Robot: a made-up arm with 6 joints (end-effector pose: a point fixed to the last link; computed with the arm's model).
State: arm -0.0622 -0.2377 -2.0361 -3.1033 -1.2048 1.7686
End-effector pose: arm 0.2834 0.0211 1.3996 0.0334 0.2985 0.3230 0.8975
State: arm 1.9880 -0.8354 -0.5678 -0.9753 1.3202 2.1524
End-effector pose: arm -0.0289 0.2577 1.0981 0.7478 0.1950 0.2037 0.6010
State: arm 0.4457 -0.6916 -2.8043 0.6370 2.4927 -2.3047
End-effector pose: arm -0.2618 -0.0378 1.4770 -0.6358 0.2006 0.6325 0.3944
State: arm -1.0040 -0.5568 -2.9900 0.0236 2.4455 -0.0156
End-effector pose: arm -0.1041 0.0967 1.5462 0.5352 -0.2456 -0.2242 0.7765
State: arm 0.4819 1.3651 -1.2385 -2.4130 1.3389 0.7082
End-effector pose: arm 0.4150 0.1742 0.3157 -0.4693 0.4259 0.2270 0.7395
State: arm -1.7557 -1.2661 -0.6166 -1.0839 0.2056 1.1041
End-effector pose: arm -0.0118 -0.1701 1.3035 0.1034 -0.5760 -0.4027 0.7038
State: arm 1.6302 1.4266 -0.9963 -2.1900 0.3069 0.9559
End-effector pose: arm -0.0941 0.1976 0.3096 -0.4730 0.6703 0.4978 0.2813
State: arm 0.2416 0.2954 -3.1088 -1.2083 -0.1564 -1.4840
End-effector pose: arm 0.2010 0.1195 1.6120 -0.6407 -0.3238 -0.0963 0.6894
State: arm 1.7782 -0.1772 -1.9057 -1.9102 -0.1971 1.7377
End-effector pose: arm -0.1785 0.3288 1.5030 0.4363 0.1394 0.8839 0.0943
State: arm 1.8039 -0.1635 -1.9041 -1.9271 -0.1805 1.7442
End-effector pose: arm -0.1890 0.3355 1.4972 0.4337 0.1451 0.8843 0.0939
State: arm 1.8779 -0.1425 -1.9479 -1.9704 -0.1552 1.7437
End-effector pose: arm -0.2154 0.3246 1.5038 0.4253 0.1344 0.8921 0.0726
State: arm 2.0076 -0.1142 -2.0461 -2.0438 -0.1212 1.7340
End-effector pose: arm -0.2548 0.2875 1.5252 0.4153 0.1019 0.9036 0.0258
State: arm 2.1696 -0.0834 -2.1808 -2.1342 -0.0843 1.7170
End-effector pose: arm -0.2897 0.2270 1.5554 -0.4133 -0.0531 -0.9083 0.0363
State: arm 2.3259 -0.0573 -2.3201 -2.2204 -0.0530 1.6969
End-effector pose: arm -0.3048 0.1590 1.5849 -0.4238 -0.0018 -0.9007 0.0958
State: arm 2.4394 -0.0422 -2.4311 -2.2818 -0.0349 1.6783
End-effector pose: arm -0.3001 0.1046 1.6069 -0.4400 0.0384 -0.8865 0.1378
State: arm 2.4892 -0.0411 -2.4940 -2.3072 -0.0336 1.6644
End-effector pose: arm -0.2870 0.0746 1.6194 -0.4516 0.0623 -0.8760 0.1575
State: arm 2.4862 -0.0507 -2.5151 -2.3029 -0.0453 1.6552
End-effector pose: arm -0.2740 0.0643 1.6252 -0.4551 0.0734 -0.8727 0.1612
